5 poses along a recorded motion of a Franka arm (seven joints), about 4.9 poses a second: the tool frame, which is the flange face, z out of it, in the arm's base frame.
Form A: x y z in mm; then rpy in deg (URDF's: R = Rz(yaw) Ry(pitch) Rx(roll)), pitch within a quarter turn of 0, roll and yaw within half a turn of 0.
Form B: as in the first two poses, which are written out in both.
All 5 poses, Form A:
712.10 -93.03 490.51 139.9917 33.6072 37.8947
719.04 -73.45 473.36 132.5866 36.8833 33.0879
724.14 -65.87 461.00 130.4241 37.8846 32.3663
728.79 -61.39 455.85 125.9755 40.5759 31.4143
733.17 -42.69 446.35 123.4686 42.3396 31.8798
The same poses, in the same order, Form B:
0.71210 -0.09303 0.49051 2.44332 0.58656 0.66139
0.71904 -0.07345 0.47336 2.31407 0.64374 0.57749
0.72414 -0.06587 0.46100 2.27633 0.66121 0.56490
0.72879 -0.06139 0.45585 2.19869 0.70818 0.54828
0.73317 -0.04269 0.44635 2.15493 0.73897 0.55641

